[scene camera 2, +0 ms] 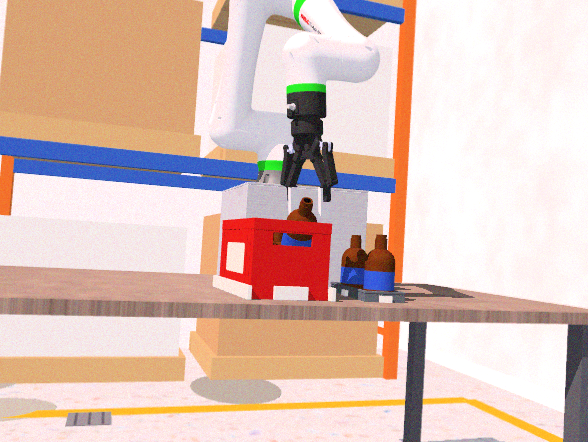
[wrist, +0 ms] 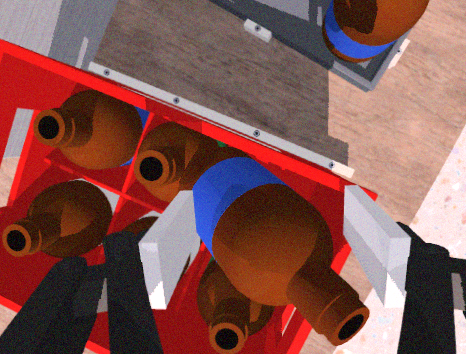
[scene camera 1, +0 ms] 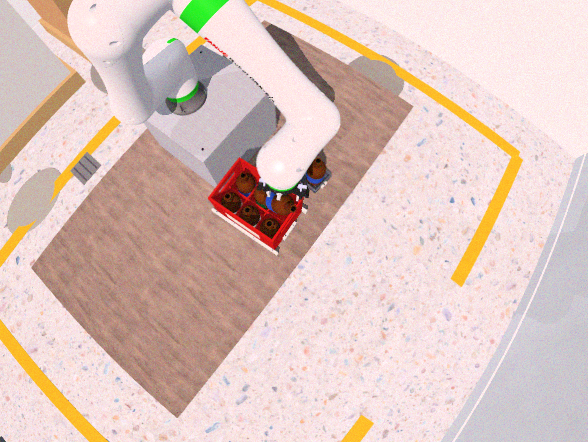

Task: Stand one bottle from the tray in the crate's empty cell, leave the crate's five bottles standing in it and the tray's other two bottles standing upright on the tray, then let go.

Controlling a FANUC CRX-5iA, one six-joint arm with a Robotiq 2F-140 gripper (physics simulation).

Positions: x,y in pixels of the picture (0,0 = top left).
Scene:
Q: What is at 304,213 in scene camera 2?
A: A bottle.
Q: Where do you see a bottle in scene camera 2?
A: At 353,259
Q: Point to a bottle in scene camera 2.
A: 379,274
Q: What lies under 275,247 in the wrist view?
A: A bottle.

